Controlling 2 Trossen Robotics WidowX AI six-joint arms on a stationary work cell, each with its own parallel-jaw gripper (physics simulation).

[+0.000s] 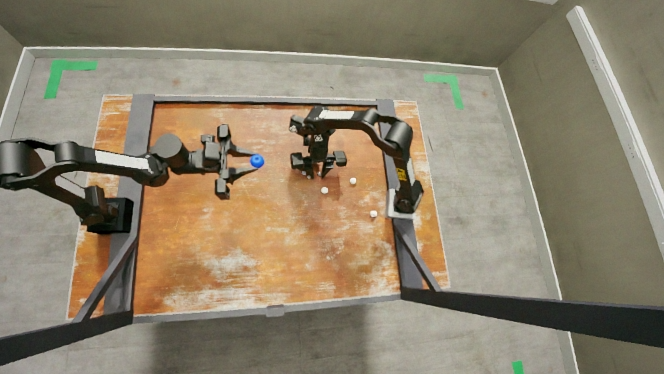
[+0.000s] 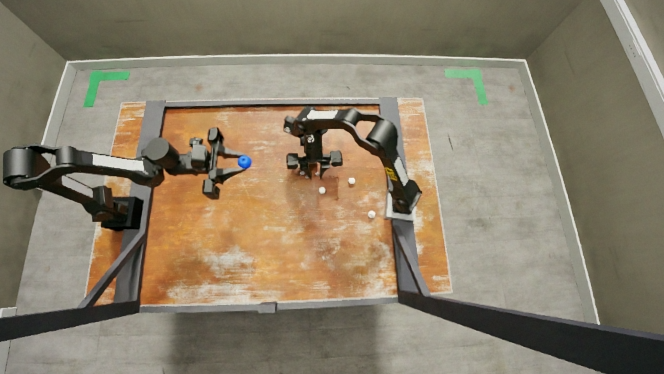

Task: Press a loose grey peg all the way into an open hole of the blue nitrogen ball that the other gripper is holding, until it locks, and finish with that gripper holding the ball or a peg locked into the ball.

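Frame: origin at the left arm's base, x ahead, y left, z up, level; centimetres.
Seen in the pictures: left gripper, fingertip midpoint: (image 1: 258, 161) (image 2: 246, 162); right gripper, fingertip midpoint: (image 1: 317, 178) (image 2: 315, 178); left arm's base at its link origin: (image 1: 106, 213) (image 2: 117, 211); right arm's base at its link origin: (image 1: 402, 203) (image 2: 401, 204).
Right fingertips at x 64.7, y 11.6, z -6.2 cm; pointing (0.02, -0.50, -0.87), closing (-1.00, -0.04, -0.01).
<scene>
Offsets run from my right fingertips to a thing's top centre. "spot": to the spot under its first point. Level surfaces: height alone.
The blue nitrogen ball @(dx -18.9, dy -3.6, dz +26.8 cm) (image 1: 257, 160) (image 2: 244, 162) is between the fingertips of my left gripper (image 1: 254, 161) (image 2: 242, 162), which is shut on it; a dark hole shows on its upper side. My right gripper (image 1: 316, 175) (image 2: 314, 175) points down low over the table, its fingers partly open, with nothing held between them. A small pale peg @(dx +0.8, dy +1.7, dz +0.2 cm) (image 1: 320, 174) shows at its fingertips, partly hidden by them. Loose pale pegs lie on the table in front and to the right: one @(dx +2.3, dy -4.5, dz +1.0 cm) (image 1: 324, 190) (image 2: 322, 190), another @(dx +13.1, dy -1.2, dz +1.0 cm) (image 1: 353, 181) (image 2: 351, 181) and a third @(dx +19.3, dy -13.7, dz +1.3 cm) (image 1: 373, 214) (image 2: 371, 214).
Another small pale piece @(dx -4.6, dy +2.2, dz +0.1 cm) (image 1: 303, 173) (image 2: 302, 173) lies beside the right gripper's left finger. The worn orange table @(dz -1.1 cm) (image 1: 260, 250) (image 2: 280, 250) is bordered by dark frame beams @(spot: dx -60.4, dy +22.6, dz +1.0 cm) (image 1: 142, 120) (image 2: 153, 125) at the left and right. The right arm's base stands near the right beam.
</scene>
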